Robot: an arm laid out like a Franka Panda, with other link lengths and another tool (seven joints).
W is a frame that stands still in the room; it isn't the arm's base.
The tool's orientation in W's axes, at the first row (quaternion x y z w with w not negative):
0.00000 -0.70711 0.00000 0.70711
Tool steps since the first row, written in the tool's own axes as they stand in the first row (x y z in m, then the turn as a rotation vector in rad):
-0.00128 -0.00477 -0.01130 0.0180 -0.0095 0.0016
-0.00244 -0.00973 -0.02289 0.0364 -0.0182 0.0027
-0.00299 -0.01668 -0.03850 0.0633 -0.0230 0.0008
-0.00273 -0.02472 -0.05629 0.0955 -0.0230 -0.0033
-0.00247 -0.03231 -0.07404 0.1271 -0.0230 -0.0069
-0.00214 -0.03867 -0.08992 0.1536 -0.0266 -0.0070
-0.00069 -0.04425 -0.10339 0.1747 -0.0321 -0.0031
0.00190 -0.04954 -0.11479 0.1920 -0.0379 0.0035
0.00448 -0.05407 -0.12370 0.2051 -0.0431 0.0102
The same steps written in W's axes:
0.01130 -0.00477 -0.00128 -0.0016 -0.0095 0.0180
0.02289 -0.00973 -0.00244 -0.0027 -0.0182 0.0364
0.03850 -0.01668 -0.00299 -0.0008 -0.0230 0.0633
0.05629 -0.02472 -0.00273 0.0033 -0.0230 0.0955
0.07404 -0.03231 -0.00247 0.0069 -0.0230 0.1271
0.08992 -0.03867 -0.00214 0.0070 -0.0266 0.1536
0.10339 -0.04425 -0.00069 0.0031 -0.0321 0.1747
0.11479 -0.04954 0.00190 -0.0035 -0.0379 0.1920
0.12370 -0.05407 0.00448 -0.0102 -0.0431 0.2051

